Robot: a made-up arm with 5 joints.
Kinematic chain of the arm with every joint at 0, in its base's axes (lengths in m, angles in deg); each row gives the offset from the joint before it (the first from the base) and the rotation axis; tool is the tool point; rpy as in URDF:
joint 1: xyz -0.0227 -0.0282 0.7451 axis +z
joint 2: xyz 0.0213 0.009 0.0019 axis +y
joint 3: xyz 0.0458 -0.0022 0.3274 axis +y
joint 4: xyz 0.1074 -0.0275 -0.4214 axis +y
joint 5: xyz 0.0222 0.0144 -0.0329 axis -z
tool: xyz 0.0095 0.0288 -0.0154 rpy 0 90 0
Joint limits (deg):
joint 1: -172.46..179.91
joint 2: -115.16..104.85
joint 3: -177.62..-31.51
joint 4: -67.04..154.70
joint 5: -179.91..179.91
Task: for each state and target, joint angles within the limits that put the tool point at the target. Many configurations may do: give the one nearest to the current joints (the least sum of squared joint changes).
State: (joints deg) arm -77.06 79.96 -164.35 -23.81 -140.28
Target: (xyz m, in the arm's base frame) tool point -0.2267 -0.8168 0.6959
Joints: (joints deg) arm -102.70 99.00 -177.62 -41.54 -147.87
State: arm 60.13 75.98 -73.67 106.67 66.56
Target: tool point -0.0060 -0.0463 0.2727
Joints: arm 69.04 104.85 -52.35 78.71 103.08
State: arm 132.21 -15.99 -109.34 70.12 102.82
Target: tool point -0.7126 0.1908 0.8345
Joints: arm 164.02 36.70 -99.60 66.51 99.92
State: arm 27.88 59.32 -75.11 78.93 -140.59
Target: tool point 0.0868 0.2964 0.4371
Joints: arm 74.79 61.02 -54.72 80.85 -136.21
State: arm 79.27 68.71 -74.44 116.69 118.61
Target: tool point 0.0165 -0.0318 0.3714
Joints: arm 51.83 95.97 -42.34 115.25 133.61
